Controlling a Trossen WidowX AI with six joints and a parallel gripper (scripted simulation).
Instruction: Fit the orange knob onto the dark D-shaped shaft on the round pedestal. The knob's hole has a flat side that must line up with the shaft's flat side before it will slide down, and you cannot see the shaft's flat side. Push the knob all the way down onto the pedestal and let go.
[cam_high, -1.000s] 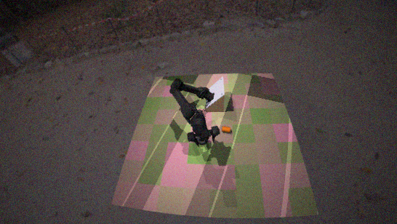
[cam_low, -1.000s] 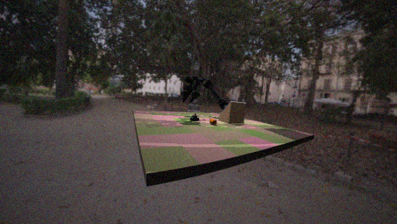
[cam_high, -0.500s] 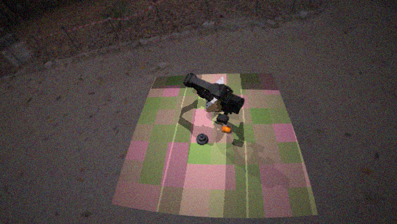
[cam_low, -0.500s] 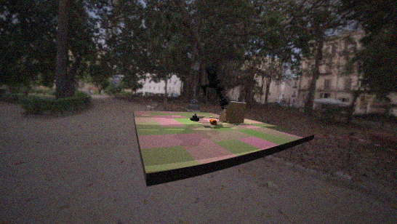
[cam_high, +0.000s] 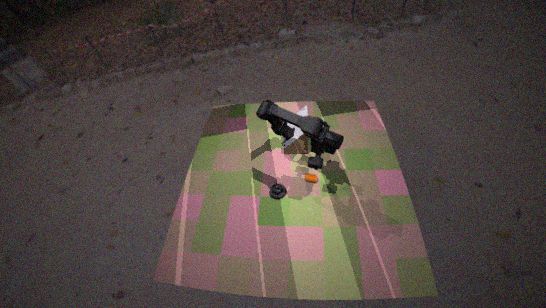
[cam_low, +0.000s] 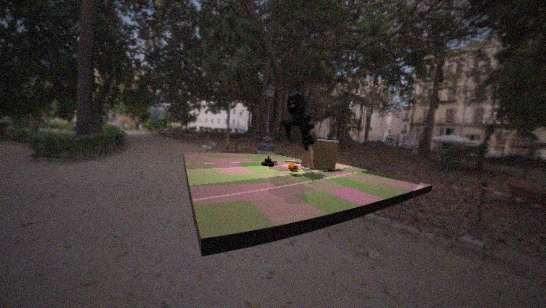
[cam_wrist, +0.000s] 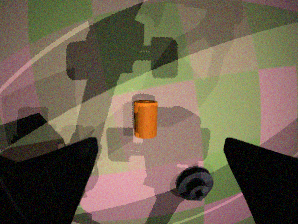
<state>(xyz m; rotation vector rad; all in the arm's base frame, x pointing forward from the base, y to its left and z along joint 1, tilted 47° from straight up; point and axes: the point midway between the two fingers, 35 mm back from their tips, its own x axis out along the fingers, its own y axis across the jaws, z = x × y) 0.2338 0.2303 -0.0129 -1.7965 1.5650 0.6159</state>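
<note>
Right now the orange knob is 1 cm behind my gripper tip, 2 cm to the right of it and 17 cm below it. Also, from my gripper tip: round dark pedestal: 9 cm ahead, 19 cm to the right, 16 cm below.
</note>
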